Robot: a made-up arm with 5 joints.
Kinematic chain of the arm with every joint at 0, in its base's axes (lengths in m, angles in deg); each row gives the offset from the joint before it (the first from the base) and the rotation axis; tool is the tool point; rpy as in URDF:
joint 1: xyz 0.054 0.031 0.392 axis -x
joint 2: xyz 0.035 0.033 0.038 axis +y
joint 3: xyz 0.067 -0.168 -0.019 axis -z
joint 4: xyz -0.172 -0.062 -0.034 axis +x
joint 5: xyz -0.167 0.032 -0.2 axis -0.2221 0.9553 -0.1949
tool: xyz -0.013 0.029 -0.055 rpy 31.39 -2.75 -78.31
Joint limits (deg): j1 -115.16..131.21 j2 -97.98..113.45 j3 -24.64..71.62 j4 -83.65..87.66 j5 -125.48..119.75
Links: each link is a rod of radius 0.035 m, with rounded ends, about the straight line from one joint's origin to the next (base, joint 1, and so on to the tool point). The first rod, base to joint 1, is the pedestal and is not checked.
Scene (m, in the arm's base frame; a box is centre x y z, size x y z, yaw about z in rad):
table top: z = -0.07
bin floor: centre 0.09 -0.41 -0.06 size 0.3 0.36 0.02 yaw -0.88
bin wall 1: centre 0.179 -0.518 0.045 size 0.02 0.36 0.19 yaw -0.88
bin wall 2: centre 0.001 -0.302 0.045 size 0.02 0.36 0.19 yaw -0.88
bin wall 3: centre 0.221 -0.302 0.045 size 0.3 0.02 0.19 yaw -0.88
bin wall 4: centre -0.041 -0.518 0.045 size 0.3 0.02 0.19 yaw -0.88
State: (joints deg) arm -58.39 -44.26 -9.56 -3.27 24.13
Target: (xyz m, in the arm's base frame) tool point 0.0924 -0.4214 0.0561
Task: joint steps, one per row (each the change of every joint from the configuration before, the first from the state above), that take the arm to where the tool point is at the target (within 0.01 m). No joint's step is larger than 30 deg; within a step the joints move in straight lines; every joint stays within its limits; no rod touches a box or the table.
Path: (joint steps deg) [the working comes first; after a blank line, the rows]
Joints at the target: -8.66 -36.39 -24.64 -54.04 26.46
Straight joint move there: touches bin floor, bin wall 2, bin wall 3, the table top.

1: 25.20 27.75 11.13 8.66 -14.53
2: 25.21 27.76 11.12 8.67 -14.53
3: 25.20 27.75 11.13 8.66 -14.54
4: 25.20 27.75 11.12 8.67 -14.53
5: -0.60 -28.06 -8.70 -15.06 13.40
6: -0.61 -28.06 -8.70 -15.06 13.39
7: -0.61 -28.07 -8.70 -15.06 13.40
8: -0.60 -28.06 -8.70 -15.06 13.39
9: -24.33 4.56 -12.39 -12.59 3.44
10: -24.33 4.55 -12.39 -12.60 3.44

